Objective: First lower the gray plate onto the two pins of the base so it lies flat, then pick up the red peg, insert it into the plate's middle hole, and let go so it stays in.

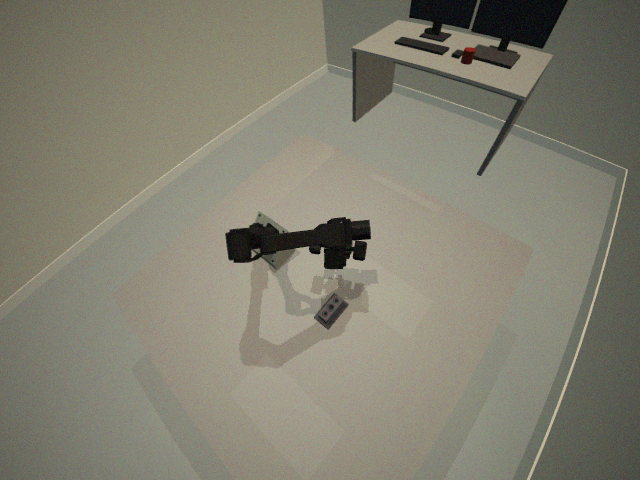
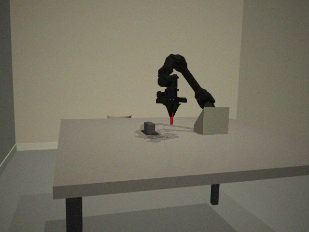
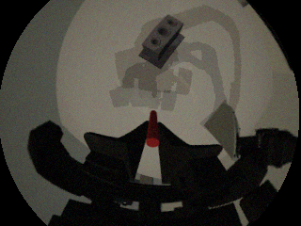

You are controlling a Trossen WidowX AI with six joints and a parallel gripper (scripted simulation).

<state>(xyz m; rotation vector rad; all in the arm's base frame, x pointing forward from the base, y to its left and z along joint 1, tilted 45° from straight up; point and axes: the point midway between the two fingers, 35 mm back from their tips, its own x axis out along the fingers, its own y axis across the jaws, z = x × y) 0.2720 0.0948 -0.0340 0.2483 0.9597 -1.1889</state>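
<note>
My gripper tip is now 15 cm to the left of the gray plate, 8 cm short of it and 7 cm above it. Also, from my gripper tip: red peg right at my gripper tip; dark base 15 cm to the right, 11 cm below, 8 cm ahead.
</note>
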